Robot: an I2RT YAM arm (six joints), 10 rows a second.
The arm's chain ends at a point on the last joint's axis. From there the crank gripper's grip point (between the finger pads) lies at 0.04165 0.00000 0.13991 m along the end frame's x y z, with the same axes.
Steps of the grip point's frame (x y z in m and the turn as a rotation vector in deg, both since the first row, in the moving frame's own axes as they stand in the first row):
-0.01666, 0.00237, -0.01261, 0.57, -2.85, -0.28
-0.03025, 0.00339, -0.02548, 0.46, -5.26, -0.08
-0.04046, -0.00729, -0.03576, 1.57, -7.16, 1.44
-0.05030, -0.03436, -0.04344, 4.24, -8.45, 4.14
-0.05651, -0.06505, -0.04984, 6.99, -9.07, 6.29
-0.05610, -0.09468, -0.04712, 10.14, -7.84, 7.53
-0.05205, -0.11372, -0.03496, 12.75, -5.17, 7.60
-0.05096, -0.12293, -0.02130, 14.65, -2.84, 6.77
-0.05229, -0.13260, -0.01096, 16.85, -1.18, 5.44
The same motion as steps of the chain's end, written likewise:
-0.00965, 0.00396, -0.01450, 0.57, -2.85, -0.28
-0.01725, 0.00458, -0.02870, 0.46, -5.26, -0.08
-0.02274, -0.00422, -0.03982, 1.57, -7.16, 1.44
-0.02959, -0.02609, -0.04776, 4.24, -8.45, 4.14
-0.03472, -0.05105, -0.05387, 6.99, -9.07, 6.29
-0.03804, -0.07386, -0.04976, 10.14, -7.84, 7.53
-0.04110, -0.08718, -0.03527, 12.75, -5.17, 7.60
-0.04588, -0.09183, -0.01925, 14.65, -2.84, 6.77
-0.05120, -0.09574, -0.00635, 16.85, -1.18, 5.44

